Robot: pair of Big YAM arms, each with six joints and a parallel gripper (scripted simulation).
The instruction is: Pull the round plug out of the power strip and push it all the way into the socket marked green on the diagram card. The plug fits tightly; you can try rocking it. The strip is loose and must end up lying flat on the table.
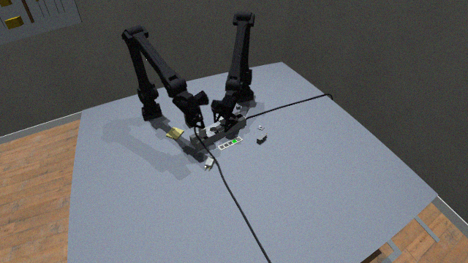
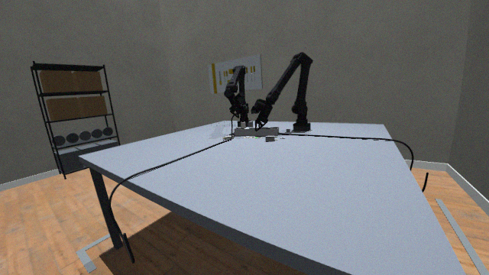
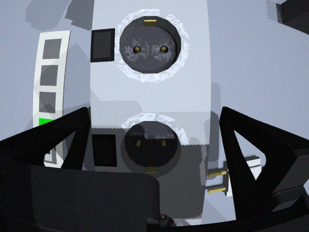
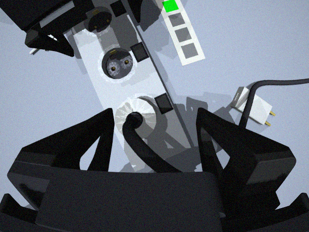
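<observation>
My right hand is 80 mm above the round plug and 20 mm past it. From my right hand the other things lie so: diagram card: 140 mm below, 130 mm to the left, 40 mm ahead; white adapter: 160 mm ahead, 130 mm below, 10 mm to the right; grey block: 180 mm behind, 110 mm below, 60 mm to the right.
</observation>
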